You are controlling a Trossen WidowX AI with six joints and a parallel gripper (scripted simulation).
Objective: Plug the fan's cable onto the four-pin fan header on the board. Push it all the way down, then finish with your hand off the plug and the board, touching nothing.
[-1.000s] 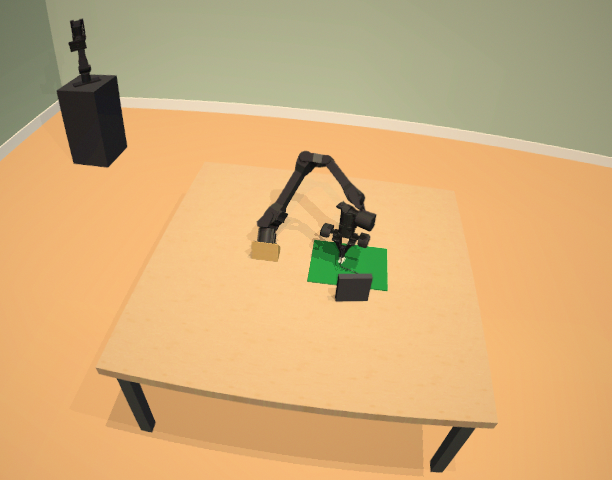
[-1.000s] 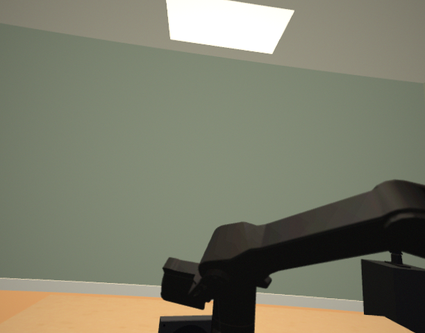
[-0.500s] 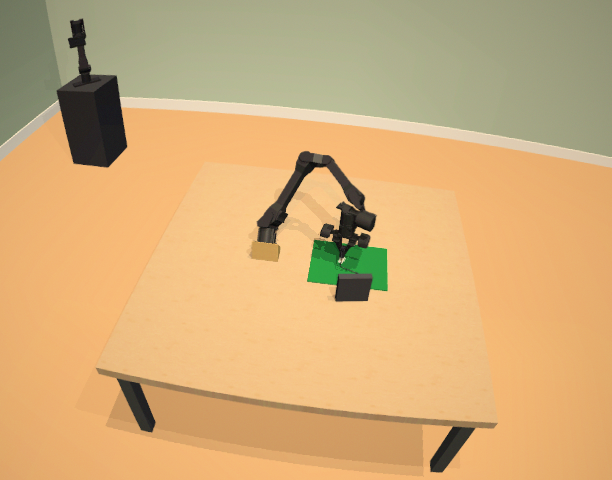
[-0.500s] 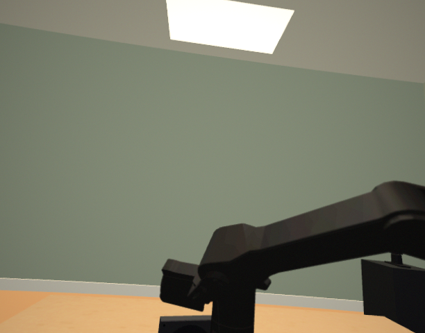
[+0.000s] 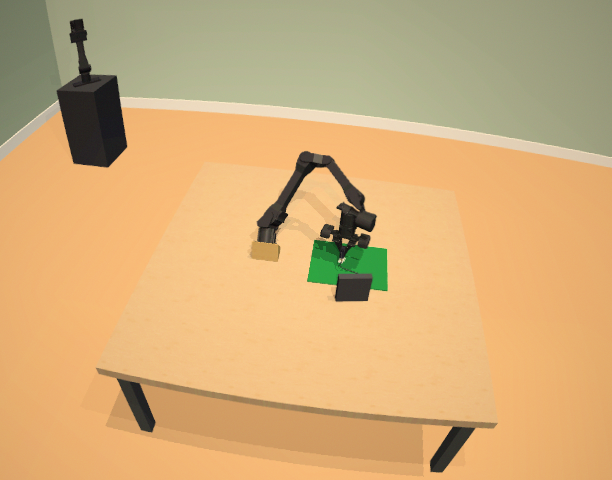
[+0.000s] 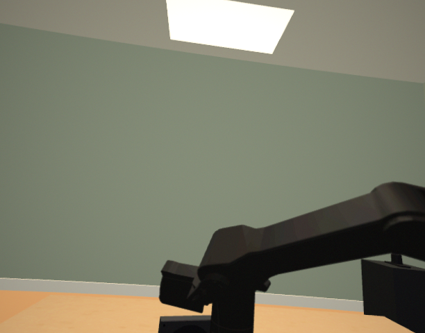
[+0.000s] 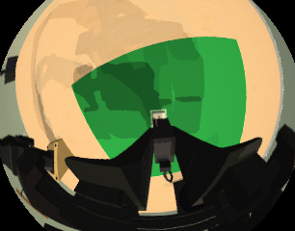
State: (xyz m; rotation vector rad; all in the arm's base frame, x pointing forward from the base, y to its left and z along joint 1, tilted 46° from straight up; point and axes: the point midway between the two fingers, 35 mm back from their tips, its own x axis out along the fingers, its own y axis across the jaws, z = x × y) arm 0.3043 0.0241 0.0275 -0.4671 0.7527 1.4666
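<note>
Right now my gripper tip is 1 cm to the left of the fan cable plug and 1 cm below it. From my gripper tip the other things lie so: green board: 5 cm below, 3 cm ahead, 2 cm to the right; pale header: 4 cm below, 1 cm to the right; black square fan: 19 cm to the right, 5 cm ahead, 2 cm above.
</note>
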